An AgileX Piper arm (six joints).
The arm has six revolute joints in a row. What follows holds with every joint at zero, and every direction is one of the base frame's. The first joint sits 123.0 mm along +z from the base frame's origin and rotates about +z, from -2.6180 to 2.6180 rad. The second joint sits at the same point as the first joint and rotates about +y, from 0.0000 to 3.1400 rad. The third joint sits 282.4 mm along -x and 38.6 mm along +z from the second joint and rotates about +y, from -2.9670 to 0.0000 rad. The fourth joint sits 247.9 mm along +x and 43.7 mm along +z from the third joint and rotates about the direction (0.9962, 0, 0.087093), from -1.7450 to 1.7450 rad. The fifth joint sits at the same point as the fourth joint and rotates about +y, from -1.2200 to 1.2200 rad. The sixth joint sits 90.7 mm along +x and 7.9 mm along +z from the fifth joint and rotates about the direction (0.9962, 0, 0.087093), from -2.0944 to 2.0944 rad. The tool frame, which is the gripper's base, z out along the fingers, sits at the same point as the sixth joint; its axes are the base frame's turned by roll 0.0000, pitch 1.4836 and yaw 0.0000 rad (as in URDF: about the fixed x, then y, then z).
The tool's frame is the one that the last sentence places.
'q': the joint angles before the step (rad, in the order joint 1, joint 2, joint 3, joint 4, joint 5, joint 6). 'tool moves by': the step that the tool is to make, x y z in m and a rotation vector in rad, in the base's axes. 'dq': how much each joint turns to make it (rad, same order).
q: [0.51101 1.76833 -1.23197 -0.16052 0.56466 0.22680]
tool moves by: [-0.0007 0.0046 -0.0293 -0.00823 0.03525 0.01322]
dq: [0.00887 0.05238 0.04443 0.00490 -0.06268 0.00232]
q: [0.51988 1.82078 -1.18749 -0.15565 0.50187 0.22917]
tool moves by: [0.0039 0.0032 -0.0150 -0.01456 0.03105 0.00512]
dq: [0.00115 0.04565 -0.00855 0.00823 -0.00362 -0.00909]
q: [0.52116 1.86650 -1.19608 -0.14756 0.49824 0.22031]
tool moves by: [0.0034 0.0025 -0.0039 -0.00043 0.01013 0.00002]
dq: [0.00029 0.02103 -0.01685 0.00956 0.00444 -0.00629]
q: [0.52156 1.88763 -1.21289 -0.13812 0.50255 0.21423]
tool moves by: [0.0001 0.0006 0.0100 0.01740 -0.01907 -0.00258]
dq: [0.00040 -0.01966 -0.00972 0.00825 0.00407 -0.00223]
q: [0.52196 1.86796 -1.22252 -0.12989 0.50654 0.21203]
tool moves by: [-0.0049 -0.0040 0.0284 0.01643 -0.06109 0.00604]
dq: [-0.00013 -0.07267 -0.00368 -0.01814 0.01542 0.00116]
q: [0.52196 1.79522 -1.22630 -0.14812 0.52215 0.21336]
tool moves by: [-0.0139 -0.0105 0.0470 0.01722 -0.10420 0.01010]
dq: [0.00007 -0.12913 -0.00015 -0.03905 0.03090 0.00134]
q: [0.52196 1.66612 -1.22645 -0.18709 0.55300 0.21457]
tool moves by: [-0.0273 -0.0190 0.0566 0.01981 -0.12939 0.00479]
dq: [0.00008 -0.17387 0.00569 -0.04421 0.04676 -0.00319]
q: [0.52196 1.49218 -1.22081 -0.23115 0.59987 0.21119]
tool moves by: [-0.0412 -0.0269 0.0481 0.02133 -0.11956 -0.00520]
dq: [-0.00001 -0.19815 0.03056 -0.03471 0.05394 -0.00701]
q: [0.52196 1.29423 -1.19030 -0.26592 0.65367 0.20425]
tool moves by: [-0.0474 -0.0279 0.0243 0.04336 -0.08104 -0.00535]
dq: [-0.00009 -0.20073 0.07591 0.00160 0.03315 -0.00594]
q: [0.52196 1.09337 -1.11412 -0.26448 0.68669 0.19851]
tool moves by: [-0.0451 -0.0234 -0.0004 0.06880 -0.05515 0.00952]
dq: [0.00018 -0.19608 0.12507 0.03535 -0.01190 -0.00286]
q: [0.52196 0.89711 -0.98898 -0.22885 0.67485 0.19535]
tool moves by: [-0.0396 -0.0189 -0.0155 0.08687 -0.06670 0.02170]
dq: [-0.00032 -0.19626 0.15542 0.04647 -0.06172 -0.00109]
